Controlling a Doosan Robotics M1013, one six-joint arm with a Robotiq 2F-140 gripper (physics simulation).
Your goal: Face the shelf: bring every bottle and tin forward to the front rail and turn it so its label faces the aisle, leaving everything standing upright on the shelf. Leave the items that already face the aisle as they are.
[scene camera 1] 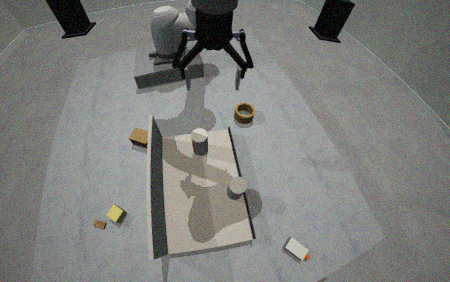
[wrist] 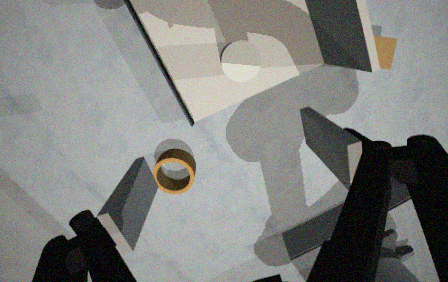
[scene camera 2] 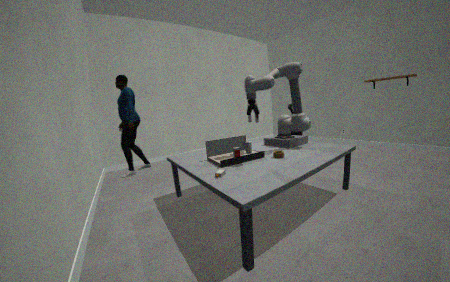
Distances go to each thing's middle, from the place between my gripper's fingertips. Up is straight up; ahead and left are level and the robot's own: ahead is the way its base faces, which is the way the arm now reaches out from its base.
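Labels:
With the shelf [scene camera 2: 241,159] as the measure, my hand is 240 mm above it, 190 mm short of it and 50 mm to the left of it. The beige shelf board [scene camera 1: 199,215] is 320 mm below my hand, 190 mm ahead of it and 50 mm to the right of it. Then there is the shelf back wall [scene camera 1: 156,223], which I find 200 mm ahead of my hand, 200 mm to the right of it and 240 mm below it.

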